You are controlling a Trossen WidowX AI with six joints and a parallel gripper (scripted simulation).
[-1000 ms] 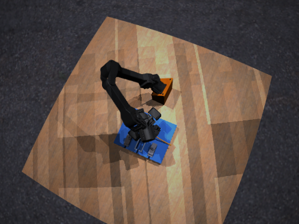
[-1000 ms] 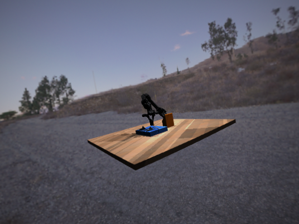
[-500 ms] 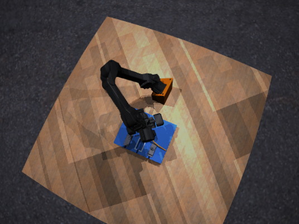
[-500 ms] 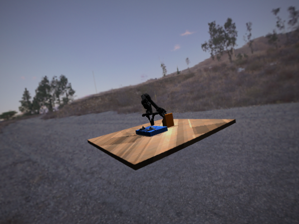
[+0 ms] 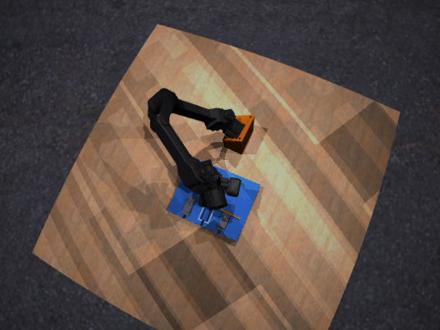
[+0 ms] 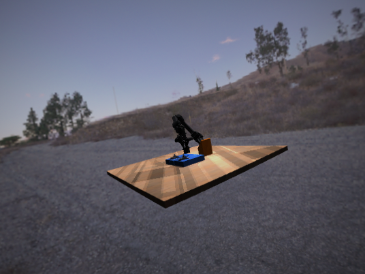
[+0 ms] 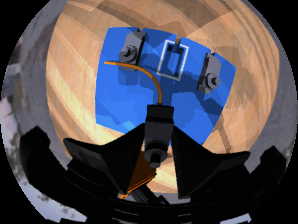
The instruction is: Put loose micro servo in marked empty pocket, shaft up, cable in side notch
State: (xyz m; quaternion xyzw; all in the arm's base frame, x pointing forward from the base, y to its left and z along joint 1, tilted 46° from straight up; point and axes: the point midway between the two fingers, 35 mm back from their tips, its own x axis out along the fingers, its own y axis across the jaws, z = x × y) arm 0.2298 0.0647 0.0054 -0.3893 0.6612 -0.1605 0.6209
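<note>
Now: the blue deck 10 mm behind my gripper tip and 100 mm below it.
</note>
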